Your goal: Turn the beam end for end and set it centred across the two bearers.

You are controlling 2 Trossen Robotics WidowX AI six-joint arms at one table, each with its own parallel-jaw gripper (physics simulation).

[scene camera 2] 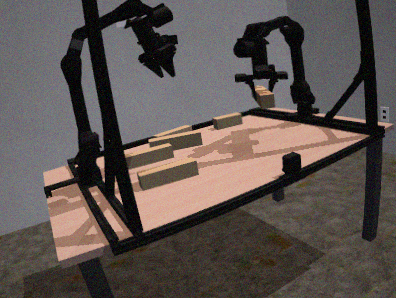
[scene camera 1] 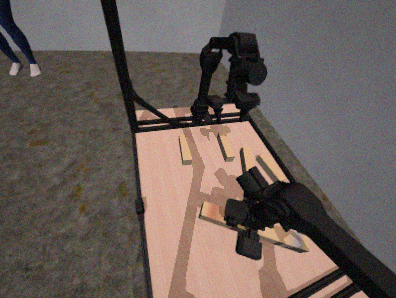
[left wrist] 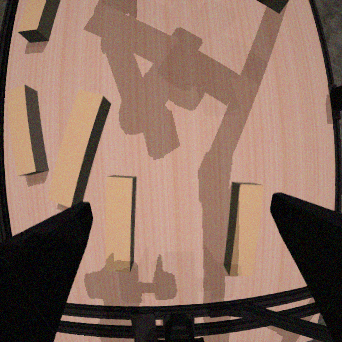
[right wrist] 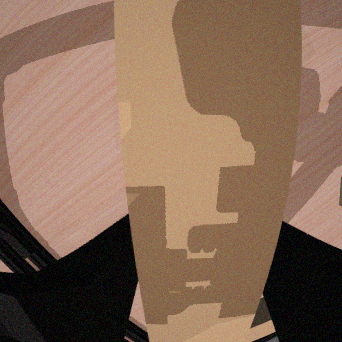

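Where they show: left gripper, between the fingertips: point(scene camera 2: 168, 77) point(scene camera 1: 229, 123) point(left wrist: 182, 206); right gripper, between the fingertips: point(right wrist: 194, 214); left arm's base, origin of its link: point(scene camera 2: 91, 183) point(scene camera 1: 196, 119) point(left wrist: 178, 324); right arm's base, origin of its link: point(scene camera 2: 305, 117).
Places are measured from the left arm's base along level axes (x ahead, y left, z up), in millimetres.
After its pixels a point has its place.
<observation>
The beam point(scene camera 1: 214, 212) {x 584, y -143, z 164 mm} point(scene camera 2: 265, 99) {x 554, y -171, z 151 mm} point(right wrist: 203, 136) {x 614, y -98, z 163 mm} is a long pale wooden bar with a red mark near one end and a blue mark point(scene camera 1: 297, 239) {x 726, y 81, z 159 mm} near the other. My right gripper point(scene camera 1: 253, 220) point(scene camera 2: 262, 88) point(right wrist: 194, 214) {x 634, y -61, z 126 mm} is shut on its middle and holds it level above the table. The two bearers point(scene camera 1: 185, 149) {x 229, y -131, z 25 mm} point(scene camera 1: 226, 146) {x 249, y 88, z 25 mm} point(left wrist: 119, 220) {x 243, y 91, z 25 mm} point(left wrist: 244, 227) {x 217, y -123, z 25 mm} lie parallel on the table at the far end, also in scene camera 2 point(scene camera 2: 167, 172) {x 200, y -148, z 14 mm} point(scene camera 2: 149, 155) {x 229, y 74, z 11 mm}. My left gripper point(scene camera 1: 230, 113) point(scene camera 2: 164, 71) {x 314, y -2, z 264 mm} point(left wrist: 182, 206) {x 314, y -2, z 264 mm} is open and empty, high above the bearers.
Three more wooden blocks point(scene camera 1: 247, 158) {x 347, y 163, z 31 mm} point(scene camera 1: 271, 167) {x 420, y 270, z 25 mm} point(scene camera 2: 227, 120) {x 667, y 245, z 13 mm} lie on the table point(scene camera 1: 167, 207) {x 475, y -266, z -19 mm} toward one side, also in the left wrist view point(left wrist: 76, 149) {x 366, y 156, z 31 mm} point(left wrist: 22, 130) {x 410, y 270, z 25 mm}. A black frame post point(scene camera 1: 118, 59) {x 36, y -365, z 368 mm} point(scene camera 2: 105, 118) {x 18, y -373, z 234 mm} rises at the table's edge. A small black clamp point(scene camera 1: 139, 206) {x 465, y -368, z 36 mm} point(scene camera 2: 291, 162) {x 445, y -383, z 20 mm} sits on the rim.
</observation>
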